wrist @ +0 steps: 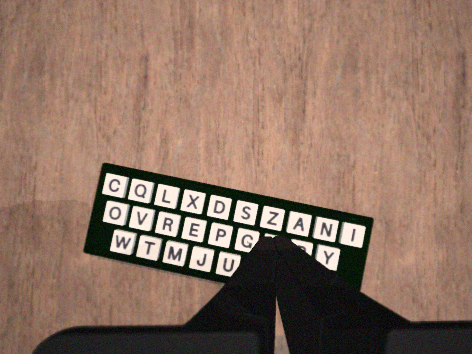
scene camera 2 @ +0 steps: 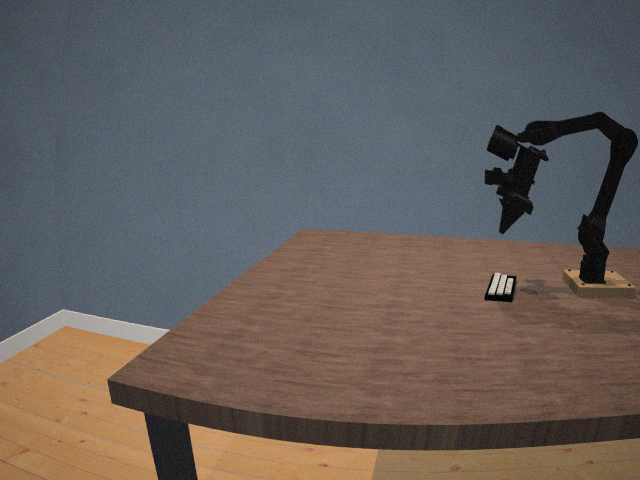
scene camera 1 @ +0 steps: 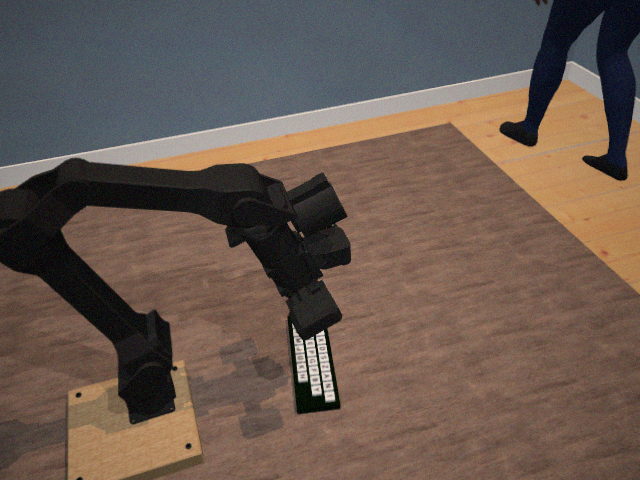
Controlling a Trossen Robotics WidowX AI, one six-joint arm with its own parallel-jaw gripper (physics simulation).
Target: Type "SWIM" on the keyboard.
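Frame: origin at the arm's base, x right, y ahead, z up, level; centimetres.
Seen in the pictures: gripper, fingertip midpoint: (wrist: 272, 248) (scene camera 2: 500, 233); arm's base, link origin: (scene camera 2: 592, 280) (scene camera 1: 150, 400).
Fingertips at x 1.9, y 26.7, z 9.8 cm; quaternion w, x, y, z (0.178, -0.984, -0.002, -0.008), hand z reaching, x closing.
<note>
Offsets run from my fingertips to a thing's top centre. Level surfaces: height alone.
A small dark green keyboard @(dz -10.8, dx -2.1, dy -1.1 cm) (scene camera 1: 316, 402) (scene camera 2: 498, 298) (wrist: 350, 280) with white letter keys lies flat on the table. In the wrist view the S key @(dz -10.8, dx -0.8, dy +0.5 cm) (wrist: 245, 213), the I key @(dz -10.8, dx +6.5, dy -1.2 cm) (wrist: 352, 235) and the M key @(dz -10.8, dx -5.7, dy -2.2 cm) (wrist: 175, 253) show in full, and the W key @(dz -10.8, dx -9.4, dy -1.3 cm) (wrist: 123, 242) is at the left of the bottom row. My gripper (scene camera 2: 501, 232) (wrist: 272, 248) is shut and empty. It hangs above the keyboard, apart from it. In the wrist view its tips cover the middle row between G and Y, and its fingers hide the right part of the bottom row.
The arm stands on a wooden base plate (scene camera 1: 134, 454) (scene camera 2: 604, 292), beside the keyboard on the brown table @(dz -12.4 cm) (scene camera 1: 465, 335) (scene camera 2: 336, 335). A person's legs (scene camera 1: 617, 82) show on the floor beyond the table in scene camera 1. The table's front edge (scene camera 2: 413, 436) shows in scene camera 2.
</note>
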